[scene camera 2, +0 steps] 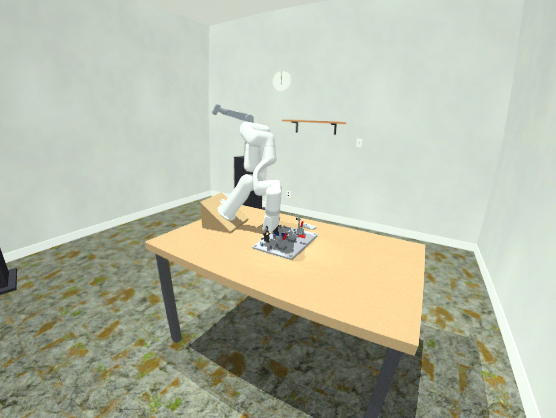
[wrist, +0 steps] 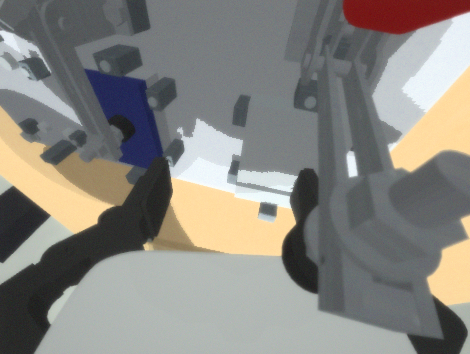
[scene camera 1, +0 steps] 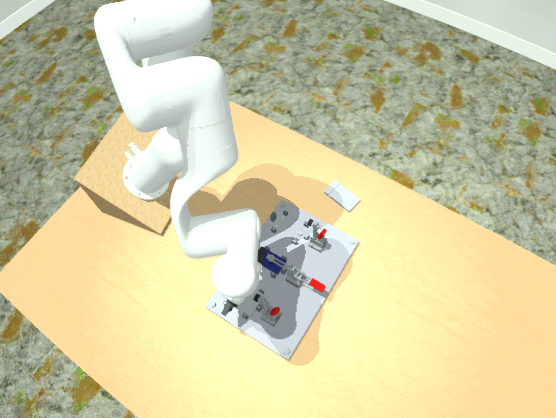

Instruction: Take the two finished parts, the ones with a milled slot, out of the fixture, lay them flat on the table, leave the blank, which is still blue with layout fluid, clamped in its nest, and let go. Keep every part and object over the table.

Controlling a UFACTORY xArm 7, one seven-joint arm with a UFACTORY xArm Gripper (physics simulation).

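Pixels of known places: gripper, between the fingertips: (scene camera 2: 271, 236) (wrist: 233, 179); arm's base, origin of its link: (scene camera 2: 226, 213) (scene camera 1: 146, 177).
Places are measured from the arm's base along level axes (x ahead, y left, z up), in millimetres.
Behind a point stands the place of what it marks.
Observation:
One finished part (scene camera 1: 343, 197) @(x 389, y 361, z -73 mm) (scene camera 2: 309, 227) @(x 401, y 346, z -74 mm), pale grey with a slot line, lies flat on the table beyond the fixture's far corner. The fixture plate (scene camera 1: 336, 257) @(x 494, y 214, z -69 mm) (scene camera 2: 259, 248) @(x 402, y -90, z -70 mm) holds the blue blank (scene camera 1: 273, 263) @(x 403, y 83, z -37 mm) (wrist: 134, 107) @(x 412, y 76, z -42 mm) in its middle nest, with the black clamp tip on it. The other finished part (wrist: 277, 150) @(x 422, y -13, z -46 mm) sits in the near nest, half in shadow, its slot near the lower edge; my wrist hides it in scene camera 1. My gripper (wrist: 233, 179) @(x 393, y 3, z -36 mm) (scene camera 2: 271, 234) @(x 393, y 3, z -36 mm) is open and empty, low over this nest's edge. The right finger is partly hidden behind the raised clamp arm.
The near clamp arm (wrist: 357, 200) stands up beside my right finger, with its red handle (scene camera 1: 275, 311) @(x 502, y -5, z 21 mm) (wrist: 400, 12) behind. The middle clamp's red handle (scene camera 1: 317, 285) @(x 518, y 113, z -22 mm) lies low. The far clamp's red handle (scene camera 1: 322, 233) @(x 445, y 204, z 15 mm) is upright. The wooden base block (scene camera 1: 120, 210) @(x 30, y -108, z -8 mm) (scene camera 2: 212, 216) @(x 15, y -115, z 8 mm) is at the left.

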